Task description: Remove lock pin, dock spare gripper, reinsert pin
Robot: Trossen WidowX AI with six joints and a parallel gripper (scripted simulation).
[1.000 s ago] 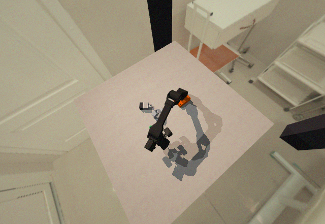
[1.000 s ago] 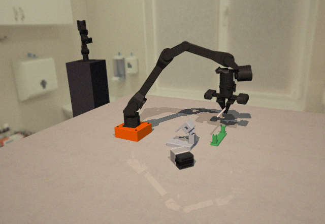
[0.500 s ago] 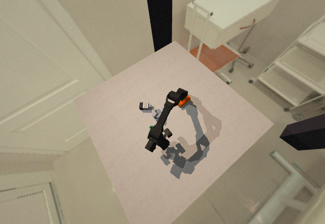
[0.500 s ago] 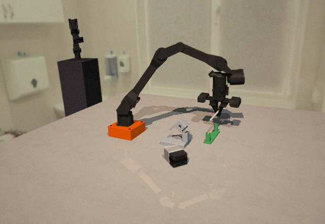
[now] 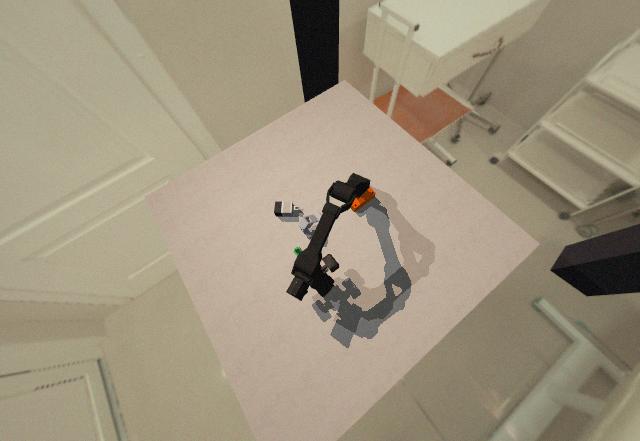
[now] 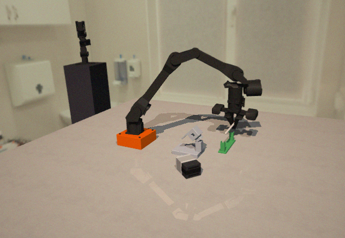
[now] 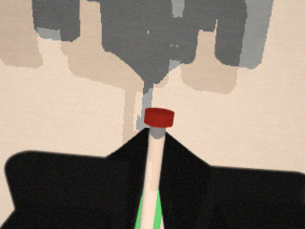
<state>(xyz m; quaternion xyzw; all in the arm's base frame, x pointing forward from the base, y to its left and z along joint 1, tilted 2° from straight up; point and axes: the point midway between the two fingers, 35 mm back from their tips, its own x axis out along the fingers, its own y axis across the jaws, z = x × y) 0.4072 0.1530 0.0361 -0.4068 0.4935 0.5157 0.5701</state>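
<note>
My gripper tip is now 1 cm past the green stand, 10 cm to the left of it and 2 cm above it. Round my gripper tip: grey mount (13 cm behind, 20 cm to the right, 1 cm above); spare gripper (12 cm behind, 34 cm to the right, 2 cm below).
</note>
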